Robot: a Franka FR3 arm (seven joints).
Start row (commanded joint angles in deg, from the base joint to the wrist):
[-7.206 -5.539 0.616 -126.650 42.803 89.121 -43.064]
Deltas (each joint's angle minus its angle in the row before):
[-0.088 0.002 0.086 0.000 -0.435 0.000 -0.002]
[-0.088 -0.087 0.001 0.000 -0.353 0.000 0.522]
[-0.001 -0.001 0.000 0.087 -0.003 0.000 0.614]
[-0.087 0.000 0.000 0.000 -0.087 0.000 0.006]
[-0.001 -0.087 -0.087 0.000 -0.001 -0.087 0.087]
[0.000 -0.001 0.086 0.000 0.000 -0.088 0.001]
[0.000 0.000 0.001 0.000 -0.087 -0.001 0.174]
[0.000 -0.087 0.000 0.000 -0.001 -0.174 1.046]
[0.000 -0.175 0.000 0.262 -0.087 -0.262 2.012]
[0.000 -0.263 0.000 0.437 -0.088 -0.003 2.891]
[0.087 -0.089 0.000 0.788 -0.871 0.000 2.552]
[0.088 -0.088 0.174 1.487 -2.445 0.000 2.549]
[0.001 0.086 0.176 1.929 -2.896 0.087 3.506]
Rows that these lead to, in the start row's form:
[-7.294 -5.537 0.702 -126.650 42.368 89.121 -43.066]
[-7.382 -5.624 0.703 -126.650 42.015 89.121 -42.544]
[-7.383 -5.625 0.703 -126.563 42.012 89.121 -41.930]
[-7.470 -5.625 0.703 -126.563 41.925 89.121 -41.924]
[-7.471 -5.712 0.616 -126.563 41.924 89.034 -41.837]
[-7.471 -5.713 0.702 -126.563 41.924 88.946 -41.836]
[-7.471 -5.713 0.703 -126.563 41.837 88.945 -41.662]
[-7.471 -5.800 0.703 -126.563 41.836 88.771 -40.616]
[-7.471 -5.975 0.703 -126.301 41.749 88.509 -38.604]
[-7.471 -6.238 0.703 -125.864 41.661 88.506 -35.713]
[-7.384 -6.327 0.703 -125.076 40.790 88.506 -33.161]
[-7.296 -6.415 0.877 -123.589 38.345 88.506 -30.612]
[-7.295 -6.329 1.053 -121.660 35.449 88.593 -27.106]

